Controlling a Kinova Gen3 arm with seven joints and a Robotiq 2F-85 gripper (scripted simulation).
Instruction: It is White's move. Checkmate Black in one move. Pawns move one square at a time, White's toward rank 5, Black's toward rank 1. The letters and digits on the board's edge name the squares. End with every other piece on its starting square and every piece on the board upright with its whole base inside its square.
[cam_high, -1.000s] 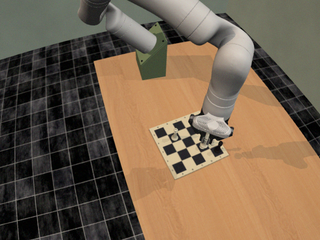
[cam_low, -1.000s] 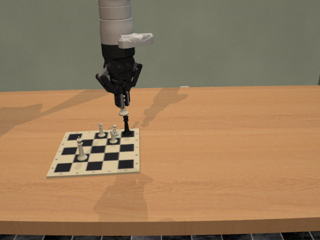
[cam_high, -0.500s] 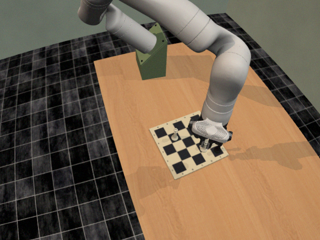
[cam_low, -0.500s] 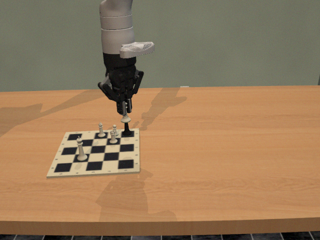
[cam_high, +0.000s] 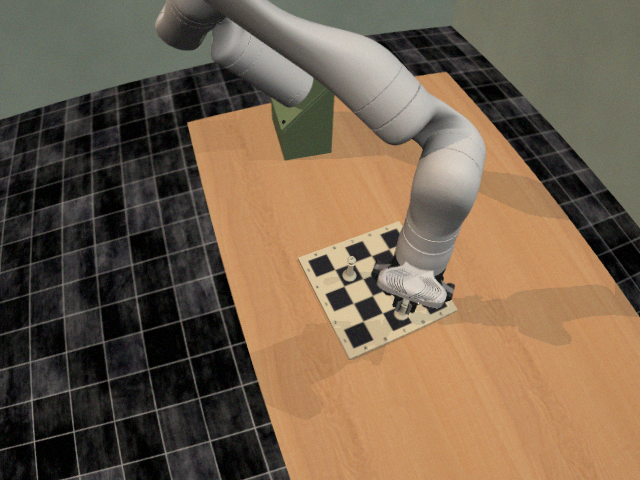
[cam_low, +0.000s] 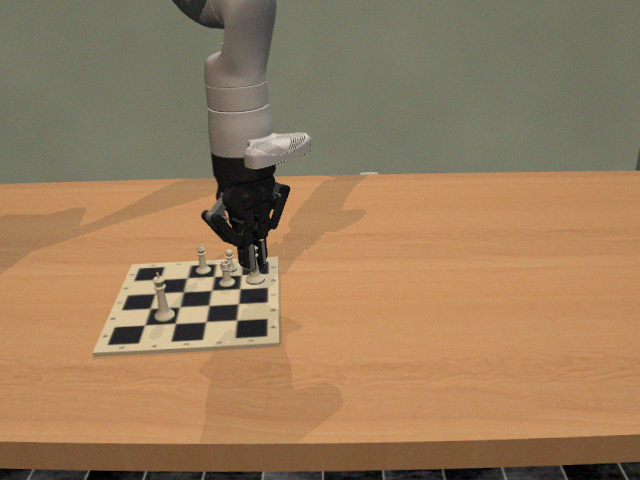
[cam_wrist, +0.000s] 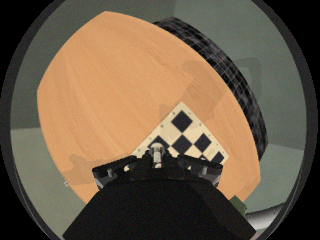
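Now: the black king 20 mm behind my hand, 80 mm to the left of it and 30 mm below it. The rest, counted from my hand: white pawn 60 mm behind, 70 mm to the left, 50 mm below; then chessboard 80 mm behind, 20 mm to the right, 70 mm below; then white chess piece 10 mm below.
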